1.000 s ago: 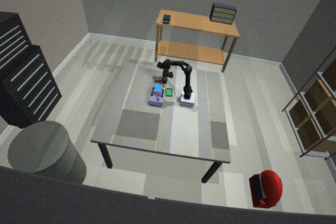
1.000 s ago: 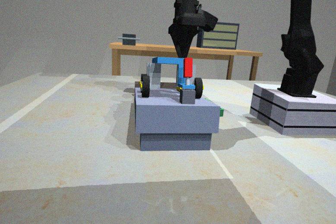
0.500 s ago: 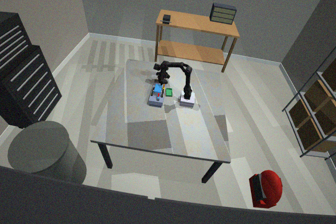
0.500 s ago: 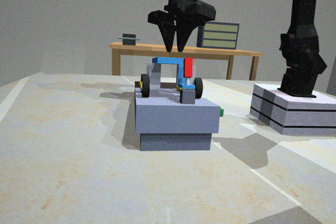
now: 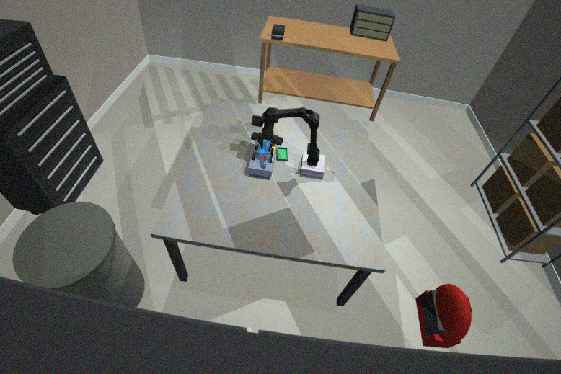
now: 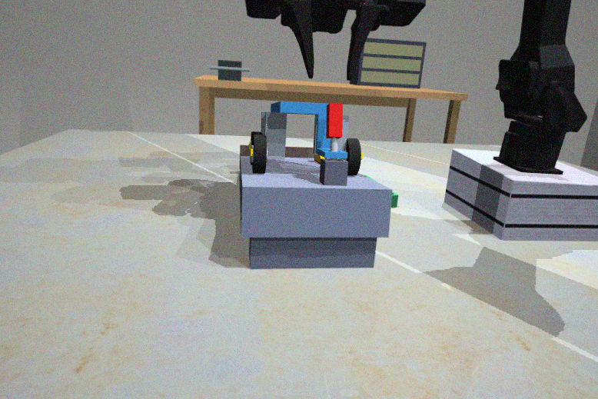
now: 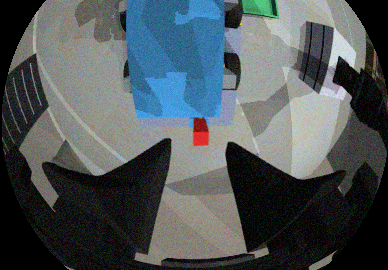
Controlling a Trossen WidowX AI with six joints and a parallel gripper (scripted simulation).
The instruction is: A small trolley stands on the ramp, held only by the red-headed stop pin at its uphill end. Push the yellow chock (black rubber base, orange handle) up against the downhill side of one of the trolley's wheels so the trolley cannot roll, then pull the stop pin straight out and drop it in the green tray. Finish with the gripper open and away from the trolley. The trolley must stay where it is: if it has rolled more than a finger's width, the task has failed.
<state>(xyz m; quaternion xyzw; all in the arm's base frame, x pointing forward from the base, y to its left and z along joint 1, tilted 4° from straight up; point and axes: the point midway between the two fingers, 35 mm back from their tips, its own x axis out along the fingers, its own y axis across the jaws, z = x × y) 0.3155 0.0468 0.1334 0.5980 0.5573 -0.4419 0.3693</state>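
The red-headed stop pin lies 30 mm to the left of my gripper tip and 60 mm below it. The rest, counted from my gripper tip: yellow chock: 40 mm behind, 150 mm to the right, 110 mm below; trolley: 20 mm ahead, 60 mm to the right, 80 mm below; green tray: 110 mm behind, 170 mm to the right, 200 mm below.
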